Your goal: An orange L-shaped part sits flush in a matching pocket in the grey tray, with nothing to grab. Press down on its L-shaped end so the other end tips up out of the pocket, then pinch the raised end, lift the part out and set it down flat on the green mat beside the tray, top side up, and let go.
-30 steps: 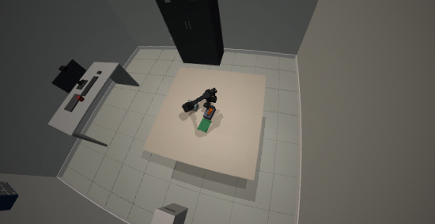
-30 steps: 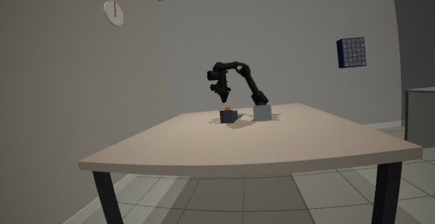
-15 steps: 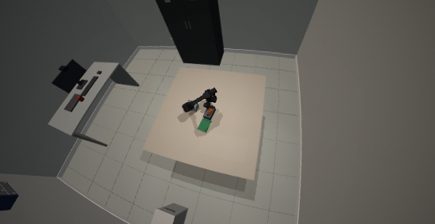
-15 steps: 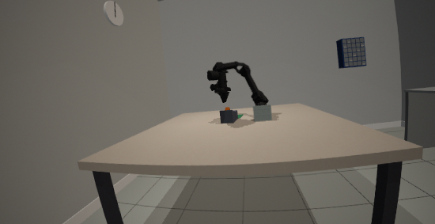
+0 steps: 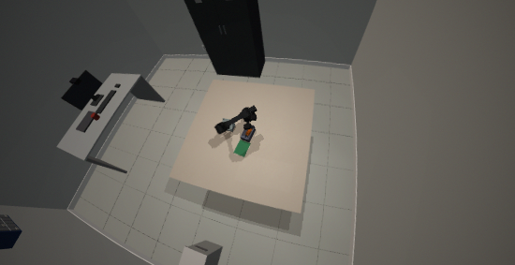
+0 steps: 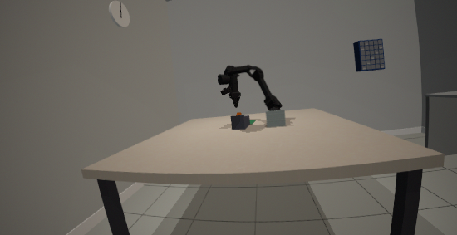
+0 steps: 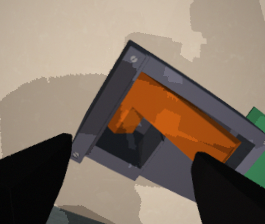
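Now: gripper tip 10 cm above the orange L-shaped part, 3 cm to the left of it and 1 cm past it. From my gripper tip the other things lie so: green mat 20 cm to the right, 16 cm below, 4 cm behind.
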